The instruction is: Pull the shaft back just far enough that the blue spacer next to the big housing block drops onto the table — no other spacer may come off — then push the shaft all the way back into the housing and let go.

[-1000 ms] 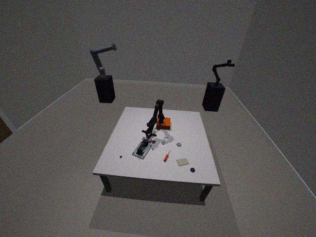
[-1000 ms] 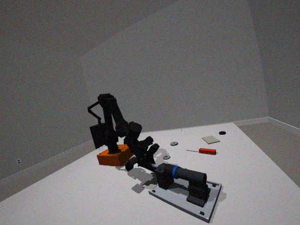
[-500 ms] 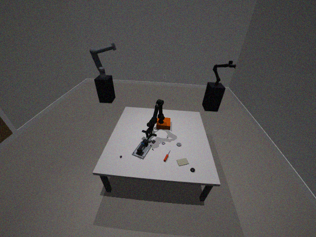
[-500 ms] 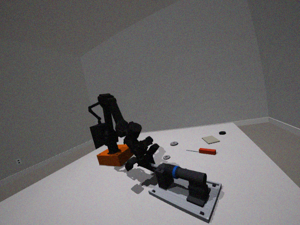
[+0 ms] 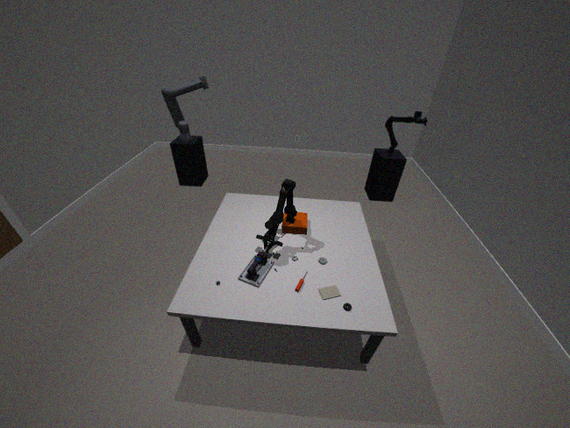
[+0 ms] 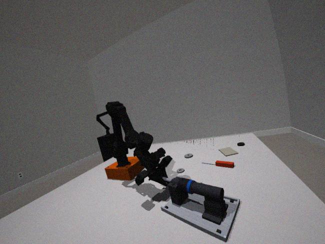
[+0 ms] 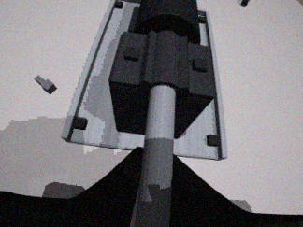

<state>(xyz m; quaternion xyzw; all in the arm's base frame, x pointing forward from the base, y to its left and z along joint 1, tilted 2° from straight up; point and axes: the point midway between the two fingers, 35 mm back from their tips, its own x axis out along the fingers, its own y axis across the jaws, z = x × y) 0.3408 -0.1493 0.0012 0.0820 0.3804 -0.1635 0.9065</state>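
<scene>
Now: the grey shaft 3 cm ahead of my gripper tip, 2 cm above it and 1 cm to the right of it. The rest, counted from my gripper tip: black ring: 52 cm to the left, 36 cm ahead, 5 cm below; then beige tile: 43 cm to the left, 26 cm ahead, 5 cm below; then blue spacer: 11 cm ahead, 4 cm to the right, 2 cm above.
</scene>
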